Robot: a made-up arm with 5 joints.
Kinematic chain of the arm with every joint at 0, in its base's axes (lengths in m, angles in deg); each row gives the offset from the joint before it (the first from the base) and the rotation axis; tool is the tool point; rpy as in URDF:
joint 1: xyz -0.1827 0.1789 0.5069 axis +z
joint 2: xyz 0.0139 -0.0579 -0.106 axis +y
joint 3: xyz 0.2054 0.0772 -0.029 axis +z
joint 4: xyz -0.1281 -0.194 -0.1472 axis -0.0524 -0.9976 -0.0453
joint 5: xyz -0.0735 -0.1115 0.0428 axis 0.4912 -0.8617 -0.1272
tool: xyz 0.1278 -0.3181 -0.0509 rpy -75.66 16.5 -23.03
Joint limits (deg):
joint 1: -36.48..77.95
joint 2: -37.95..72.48
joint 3: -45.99..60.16
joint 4: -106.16..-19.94
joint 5: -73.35..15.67
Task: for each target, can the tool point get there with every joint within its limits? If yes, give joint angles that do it. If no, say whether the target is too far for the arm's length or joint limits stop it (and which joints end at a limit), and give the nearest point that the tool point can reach.
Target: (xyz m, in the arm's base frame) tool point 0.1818 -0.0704 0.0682
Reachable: yes | joints 64.72 -26.91 -33.69 -59.89 5.53
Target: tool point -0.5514 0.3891 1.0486
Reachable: no: joint limits stop it (at a limit: joint 1, joint 2, joint 3, joint 4, joint 5) | nearest point -0.6323 0.1617 0.6577 | short by 0.459 m
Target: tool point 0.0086 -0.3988 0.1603
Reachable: yes | joints 6.66 10.13 -1.31 -42.02 -62.88
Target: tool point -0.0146 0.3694 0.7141
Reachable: no: joint limits stop it (at a limit: joint 1, joint 2, joint 4, joint 5) | nearest point 0.3467 0.7141 0.6646 | short by 0.502 m
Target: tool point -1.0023 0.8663 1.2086
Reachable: no: too far | nearest point -0.6323 0.1617 0.6577 | short by 0.968 m
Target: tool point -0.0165 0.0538 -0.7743
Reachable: no: too far | nearest point 0.0725 -0.0132 -0.3541 | short by 0.435 m
